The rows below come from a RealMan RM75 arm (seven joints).
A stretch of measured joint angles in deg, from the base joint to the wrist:
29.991, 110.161, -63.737, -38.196, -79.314, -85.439, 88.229
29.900, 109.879, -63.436, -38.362, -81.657, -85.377, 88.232
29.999, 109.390, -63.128, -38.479, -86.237, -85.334, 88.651
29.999, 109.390, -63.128, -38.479, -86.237, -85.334, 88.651
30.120, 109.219, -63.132, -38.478, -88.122, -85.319, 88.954
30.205, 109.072, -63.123, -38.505, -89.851, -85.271, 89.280
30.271, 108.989, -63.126, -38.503, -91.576, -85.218, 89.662
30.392, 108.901, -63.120, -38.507, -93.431, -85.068, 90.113
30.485, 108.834, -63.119, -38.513, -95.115, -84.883, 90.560
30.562, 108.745, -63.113, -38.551, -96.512, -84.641, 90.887
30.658, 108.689, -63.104, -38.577, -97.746, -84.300, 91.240
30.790, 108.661, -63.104, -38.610, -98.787, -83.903, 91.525
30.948, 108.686, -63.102, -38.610, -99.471, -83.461, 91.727
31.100, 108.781, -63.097, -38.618, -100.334, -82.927, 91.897
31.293, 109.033, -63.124, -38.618, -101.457, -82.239, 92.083
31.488, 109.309, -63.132, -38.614, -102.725, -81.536, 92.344
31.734, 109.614, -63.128, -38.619, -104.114, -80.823, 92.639
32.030, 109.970, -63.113, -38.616, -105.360, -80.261, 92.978
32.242, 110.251, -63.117, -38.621, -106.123, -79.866, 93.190
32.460, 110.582, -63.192, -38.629, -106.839, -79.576, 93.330
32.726, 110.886, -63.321, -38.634, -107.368, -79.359, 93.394
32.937, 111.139, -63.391, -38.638, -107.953, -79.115, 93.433
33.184, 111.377, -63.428, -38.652, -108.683, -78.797, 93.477
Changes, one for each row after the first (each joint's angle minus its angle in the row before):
-0.091, -0.282, 0.301, -0.166, -2.343, 0.062, 0.003
0.099, -0.489, 0.308, -0.117, -4.580, 0.043, 0.419
0.000, 0.000, 0.000, 0.000, 0.000, 0.000, 0.000
0.121, -0.171, -0.004, 0.001, -1.885, 0.015, 0.303
0.085, -0.147, 0.009, -0.027, -1.729, 0.048, 0.326
0.066, -0.083, -0.003, 0.002, -1.725, 0.053, 0.382
0.121, -0.088, 0.006, -0.004, -1.855, 0.150, 0.451
0.093, -0.067, 0.001, -0.006, -1.684, 0.185, 0.447
0.077, -0.089, 0.006, -0.038, -1.397, 0.242, 0.327
0.096, -0.056, 0.009, -0.026, -1.234, 0.341, 0.353
0.132, -0.028, 0.000, -0.033, -1.041, 0.397, 0.285
0.158, 0.025, 0.002, 0.000, -0.684, 0.442, 0.202
0.152, 0.095, 0.005, -0.008, -0.863, 0.534, 0.170
0.193, 0.252, -0.027, 0.000, -1.123, 0.688, 0.186
0.195, 0.276, -0.008, 0.004, -1.268, 0.703, 0.261
0.246, 0.305, 0.004, -0.005, -1.389, 0.713, 0.295
0.296, 0.356, 0.015, 0.003, -1.246, 0.562, 0.339
0.212, 0.281, -0.004, -0.005, -0.763, 0.395, 0.212
0.218, 0.331, -0.075, -0.008, -0.716, 0.290, 0.140
0.266, 0.304, -0.129, -0.005, -0.529, 0.217, 0.064
0.211, 0.253, -0.070, -0.004, -0.585, 0.244, 0.039
0.247, 0.238, -0.037, -0.014, -0.730, 0.318, 0.044

